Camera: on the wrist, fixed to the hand. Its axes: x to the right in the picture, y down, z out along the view.
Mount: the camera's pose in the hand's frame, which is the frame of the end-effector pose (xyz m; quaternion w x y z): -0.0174 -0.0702 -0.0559 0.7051 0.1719 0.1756 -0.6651
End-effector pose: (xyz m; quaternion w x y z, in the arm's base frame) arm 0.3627 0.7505 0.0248 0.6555 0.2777 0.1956 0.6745
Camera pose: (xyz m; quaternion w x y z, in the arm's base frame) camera 0.3816 0.7433 -0.0643 0.8288 0.0600 0.5537 0.0548
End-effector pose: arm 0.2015 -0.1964 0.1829 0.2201 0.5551 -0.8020 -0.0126
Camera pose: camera 0.2891 -0.1952 0.2089 0.1922 0.9649 -0.1598 0.0801
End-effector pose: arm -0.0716 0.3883 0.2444 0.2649 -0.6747 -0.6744 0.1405
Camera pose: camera -0.1006 0.3583 0.3257 0.5147 -0.0063 -0.8537 -0.0797
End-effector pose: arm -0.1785 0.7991 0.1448 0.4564 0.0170 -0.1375 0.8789
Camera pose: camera -0.1064 0.8379 0.1042 0.9276 0.0276 0.1456 0.3428
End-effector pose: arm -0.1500 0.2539 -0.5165 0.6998 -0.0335 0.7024 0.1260
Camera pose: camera -0.1885 0.1713 -0.5090 0.4597 -0.3926 0.6175 -0.5032
